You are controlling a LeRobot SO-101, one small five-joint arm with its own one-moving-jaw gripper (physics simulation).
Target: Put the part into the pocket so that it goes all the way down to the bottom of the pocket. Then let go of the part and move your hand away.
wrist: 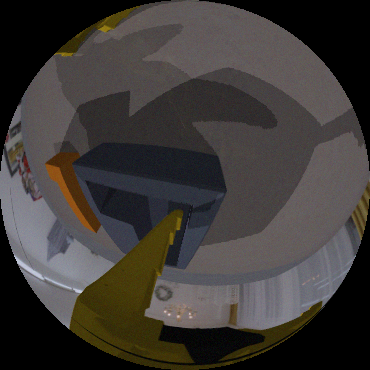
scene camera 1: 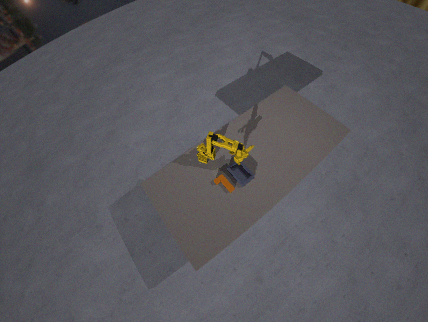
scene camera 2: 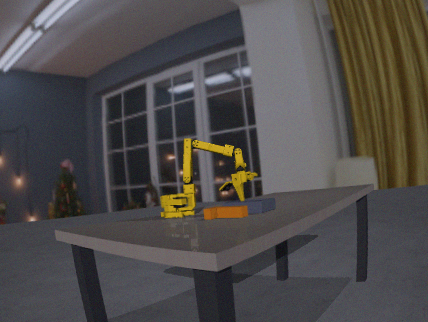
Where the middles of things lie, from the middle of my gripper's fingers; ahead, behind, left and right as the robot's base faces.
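Labels:
I see the blue-grey pocket block [wrist: 130,187], which is 4 cm ahead of my hand, 8 cm to the right of it and 9 cm below it. The orange L-shaped part [wrist: 59,167] is there too: that part is 9 cm below my hand and 4 cm ahead of it, and 20 cm to the right of it.

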